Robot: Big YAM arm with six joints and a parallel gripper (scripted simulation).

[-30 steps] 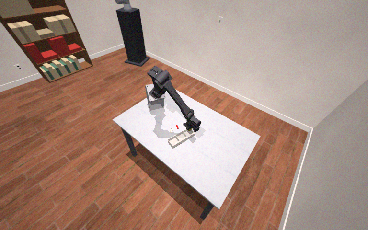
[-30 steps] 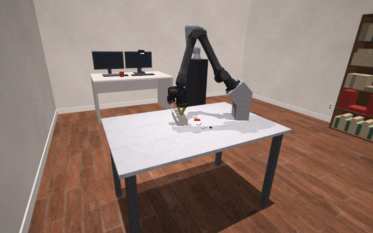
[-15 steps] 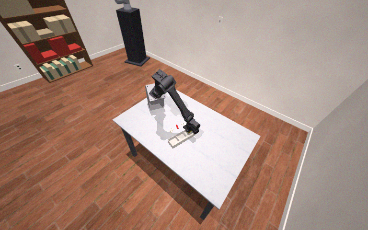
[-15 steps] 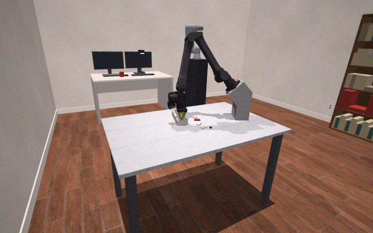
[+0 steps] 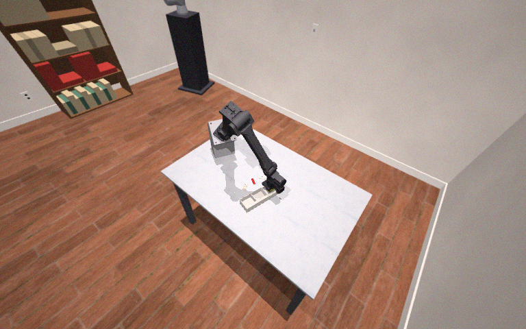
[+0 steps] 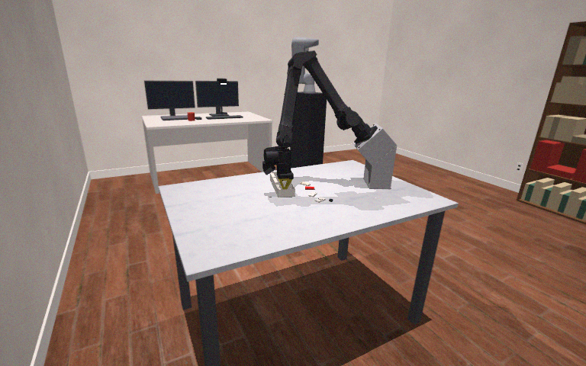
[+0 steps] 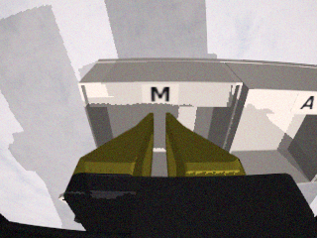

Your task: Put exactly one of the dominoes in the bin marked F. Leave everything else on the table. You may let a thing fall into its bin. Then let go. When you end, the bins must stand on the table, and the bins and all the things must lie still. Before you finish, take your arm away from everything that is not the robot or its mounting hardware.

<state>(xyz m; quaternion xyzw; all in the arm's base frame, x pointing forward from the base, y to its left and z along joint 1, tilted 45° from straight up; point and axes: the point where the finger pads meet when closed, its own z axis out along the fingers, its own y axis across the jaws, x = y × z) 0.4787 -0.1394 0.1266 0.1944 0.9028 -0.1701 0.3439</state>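
Now: the white domino 17 cm to the left of my hand, 6 cm behind it and 2 cm below it. From my hand the other things lie so: long bin: 7 cm to the right, 5 cm behind; then tiny black piece: 21 cm to the left, 9 cm behind, 2 cm below; then small red piece: 14 cm behind, 5 cm to the left, 2 cm below.
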